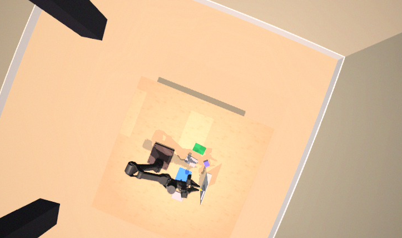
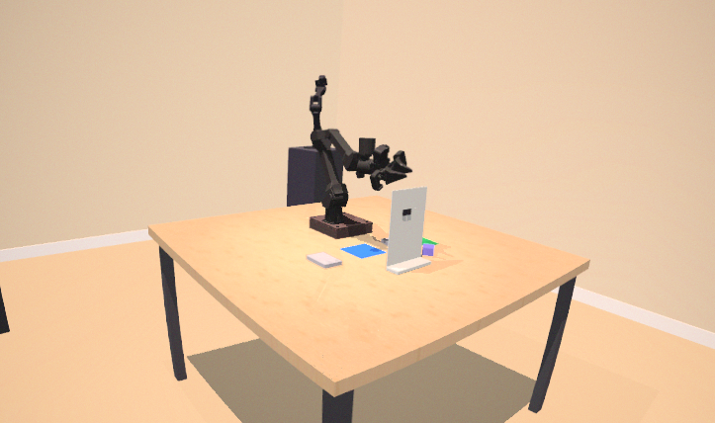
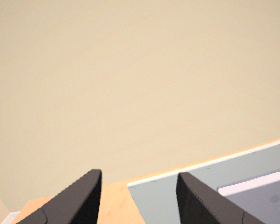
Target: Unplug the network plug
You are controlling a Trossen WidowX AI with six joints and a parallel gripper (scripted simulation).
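The network plug is 30 mm ahead of my gripper tip, 60 mm to the right of it and 110 mm below it. Round my gripper tip: purple cube: 40 mm ahead, 110 mm to the left, 280 mm below; then upright panel: 50 mm ahead, 70 mm to the right, 180 mm below; then blue marked square: 140 mm behind, 50 mm to the right, 300 mm below.
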